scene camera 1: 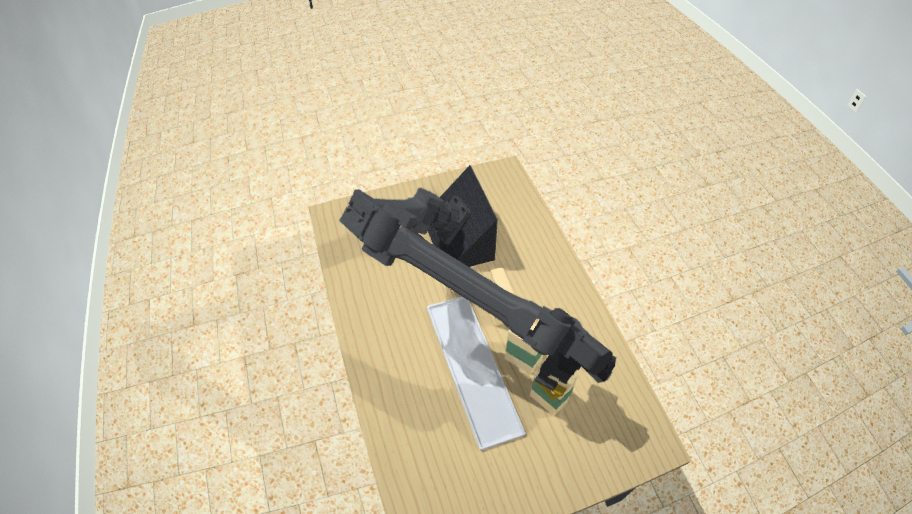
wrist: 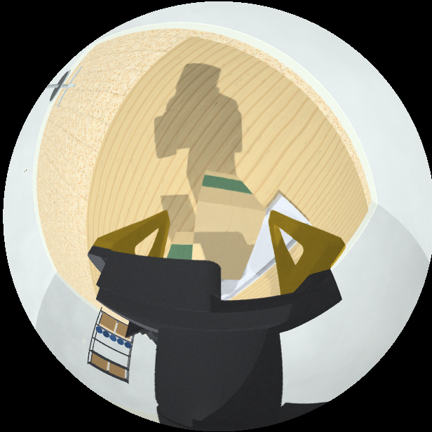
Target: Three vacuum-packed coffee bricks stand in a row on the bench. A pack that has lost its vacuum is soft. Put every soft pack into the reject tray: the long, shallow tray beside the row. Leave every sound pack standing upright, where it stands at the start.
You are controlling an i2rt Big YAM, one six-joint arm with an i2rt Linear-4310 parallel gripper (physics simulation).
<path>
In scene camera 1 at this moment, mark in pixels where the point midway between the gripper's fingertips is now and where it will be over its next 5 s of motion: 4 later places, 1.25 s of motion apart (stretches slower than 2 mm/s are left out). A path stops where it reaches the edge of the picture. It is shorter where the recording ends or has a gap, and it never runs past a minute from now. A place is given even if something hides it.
My gripper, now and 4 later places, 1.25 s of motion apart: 563,382; 533,320; 513,301; 494,284; 481,336
</path>
